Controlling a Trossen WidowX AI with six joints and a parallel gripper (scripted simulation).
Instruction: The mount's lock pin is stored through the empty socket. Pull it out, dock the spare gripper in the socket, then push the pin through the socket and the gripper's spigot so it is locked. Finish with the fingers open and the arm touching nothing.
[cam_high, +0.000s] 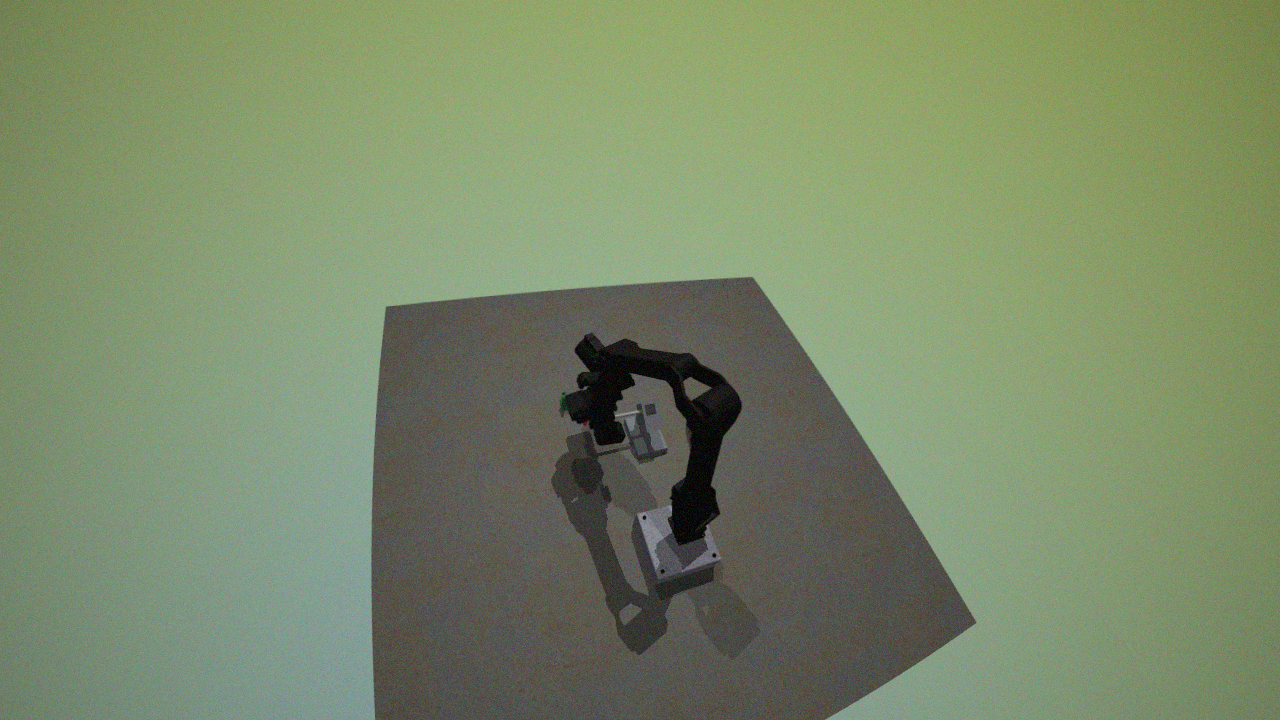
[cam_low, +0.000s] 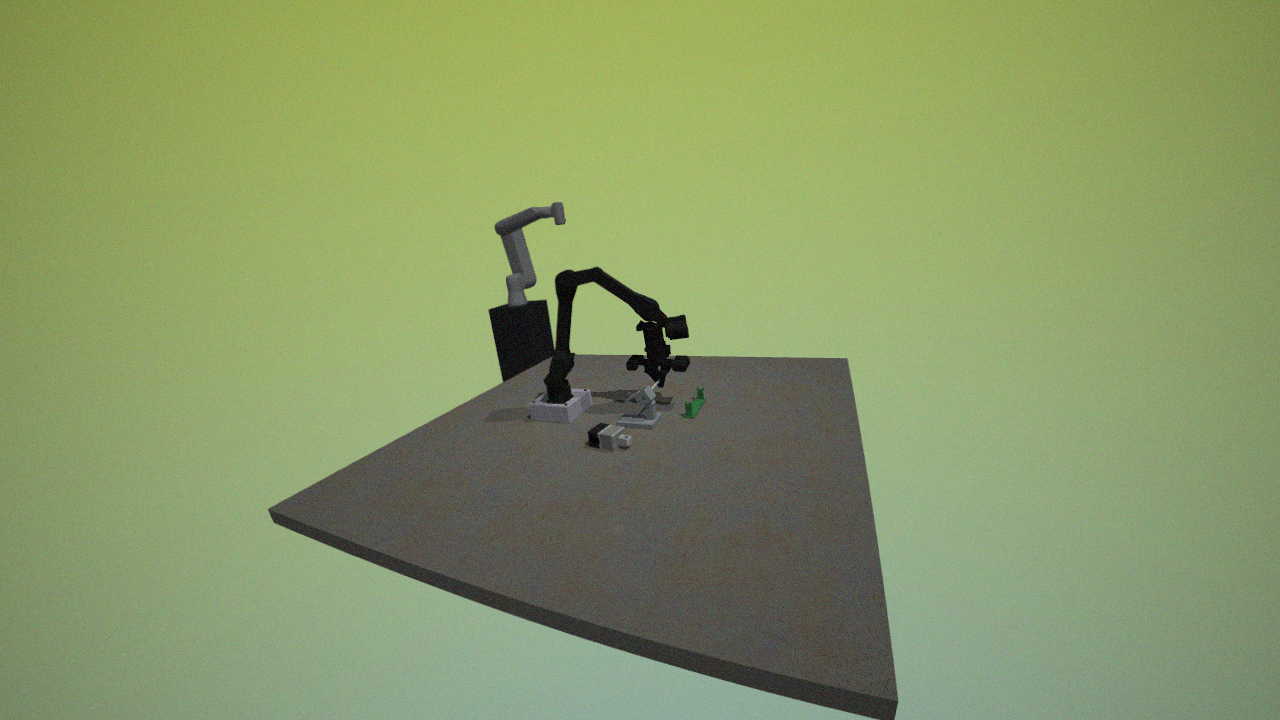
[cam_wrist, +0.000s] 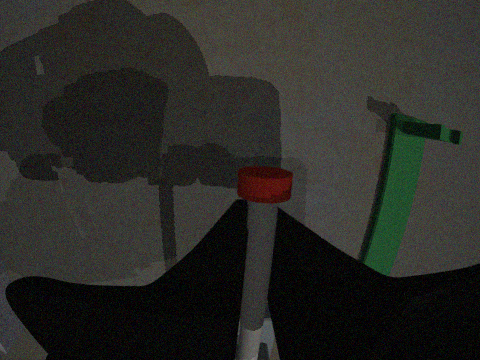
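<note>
My gripper tip is now 11 cm short of the green cradle, 2 cm to the left of it and 3 cm above it. The rest, counted from my gripper tip: socket: 1 cm behind, 14 cm to the right; then spare gripper: 5 cm behind, 28 cm to the right, 3 cm below.
</note>
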